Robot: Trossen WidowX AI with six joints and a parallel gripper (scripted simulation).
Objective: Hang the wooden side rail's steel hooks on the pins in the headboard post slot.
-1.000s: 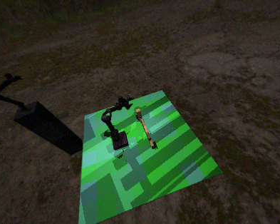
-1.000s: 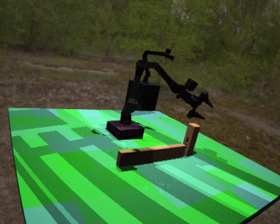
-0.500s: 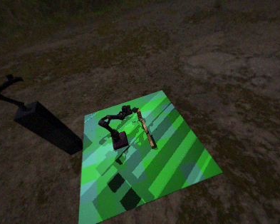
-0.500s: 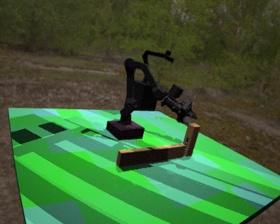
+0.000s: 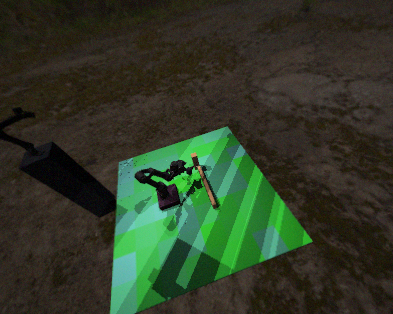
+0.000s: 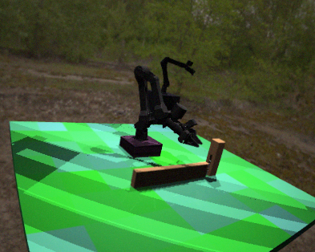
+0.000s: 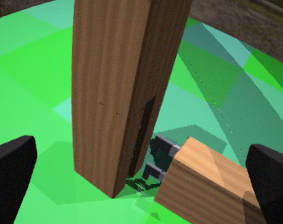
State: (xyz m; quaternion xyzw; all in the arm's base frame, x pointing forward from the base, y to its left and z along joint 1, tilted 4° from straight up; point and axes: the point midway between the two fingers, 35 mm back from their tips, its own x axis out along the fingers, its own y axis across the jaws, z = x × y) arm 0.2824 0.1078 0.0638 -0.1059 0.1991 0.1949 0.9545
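The wooden headboard post is 7 cm ahead of my gripper tip, 4 cm to the left of it and 4 cm below it.
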